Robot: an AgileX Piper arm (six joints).
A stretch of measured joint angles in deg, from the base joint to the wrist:
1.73, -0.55, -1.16, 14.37, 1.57, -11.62
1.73, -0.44, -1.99, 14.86, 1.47, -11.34
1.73, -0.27, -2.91, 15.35, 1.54, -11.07
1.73, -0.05, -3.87, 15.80, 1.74, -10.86
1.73, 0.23, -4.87, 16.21, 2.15, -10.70
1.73, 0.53, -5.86, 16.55, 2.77, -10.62
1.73, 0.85, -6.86, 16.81, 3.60, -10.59
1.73, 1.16, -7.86, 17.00, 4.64, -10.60
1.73, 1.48, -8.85, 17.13, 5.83, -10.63
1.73, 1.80, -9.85, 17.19, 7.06, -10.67
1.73, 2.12, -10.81, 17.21, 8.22, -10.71
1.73, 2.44, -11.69, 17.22, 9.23, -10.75
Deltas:
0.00, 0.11, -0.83, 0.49, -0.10, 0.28
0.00, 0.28, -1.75, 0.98, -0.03, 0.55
0.00, 0.50, -2.71, 1.43, 0.17, 0.76
0.00, 0.78, -3.71, 1.84, 0.58, 0.92
0.00, 1.08, -4.70, 2.18, 1.20, 1.00
0.00, 1.40, -5.70, 2.44, 2.03, 1.03
0.00, 1.71, -6.70, 2.63, 3.07, 1.02
0.00, 2.03, -7.69, 2.76, 4.26, 0.99
0.00, 2.35, -8.69, 2.82, 5.49, 0.95
0.00, 2.67, -9.65, 2.84, 6.65, 0.91
0.00, 2.99, -10.53, 2.85, 7.66, 0.87

